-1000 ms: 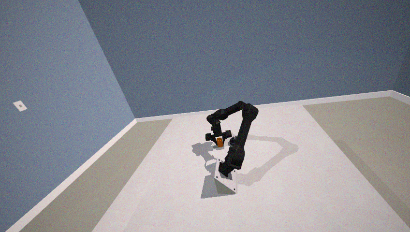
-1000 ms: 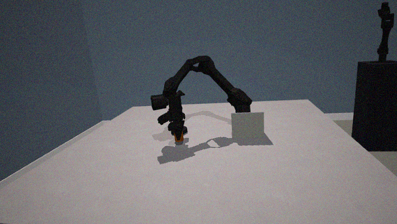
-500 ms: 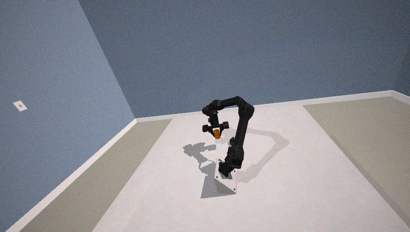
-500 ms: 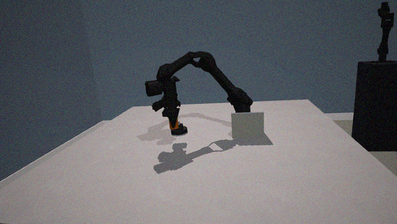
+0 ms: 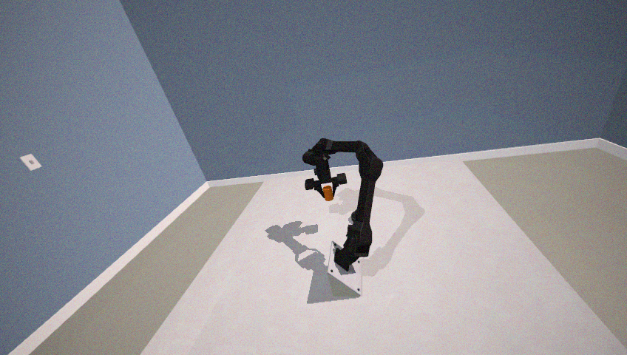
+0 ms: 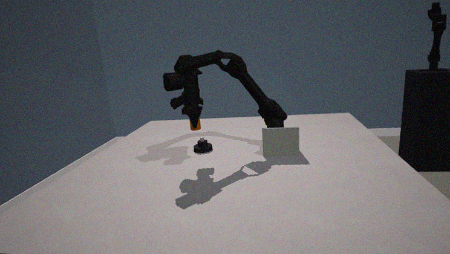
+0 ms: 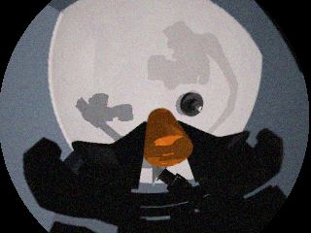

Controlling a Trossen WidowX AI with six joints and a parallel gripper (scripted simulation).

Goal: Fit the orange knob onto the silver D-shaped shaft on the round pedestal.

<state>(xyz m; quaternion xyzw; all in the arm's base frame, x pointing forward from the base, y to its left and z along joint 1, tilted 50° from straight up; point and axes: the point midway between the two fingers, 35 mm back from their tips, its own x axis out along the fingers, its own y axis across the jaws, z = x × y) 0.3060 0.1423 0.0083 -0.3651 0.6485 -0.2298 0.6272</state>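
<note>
My gripper tip is 30 mm below the orange knob. From my gripper tip the other things lie so: round pedestal 20 mm ahead, 130 mm to the right, 110 mm below.
</note>
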